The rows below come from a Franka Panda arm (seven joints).
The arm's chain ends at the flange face. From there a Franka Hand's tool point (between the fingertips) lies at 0.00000 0.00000 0.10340 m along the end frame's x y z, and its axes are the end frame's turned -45 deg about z.
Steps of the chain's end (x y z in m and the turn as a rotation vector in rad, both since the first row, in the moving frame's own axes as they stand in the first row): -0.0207 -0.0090 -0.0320 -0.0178 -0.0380 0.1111; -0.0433 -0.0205 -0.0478 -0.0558 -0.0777 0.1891; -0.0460 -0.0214 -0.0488 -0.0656 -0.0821 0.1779; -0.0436 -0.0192 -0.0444 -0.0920 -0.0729 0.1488
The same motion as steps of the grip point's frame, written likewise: -0.0123 -0.0227 -0.0321 0.0143 -0.0395 0.1111; -0.0257 -0.0476 -0.0483 0.0155 -0.0944 0.1891; -0.0280 -0.0498 -0.0494 0.0117 -0.1044 0.1779; -0.0293 -0.0439 -0.0451 -0.0135 -0.1166 0.1488
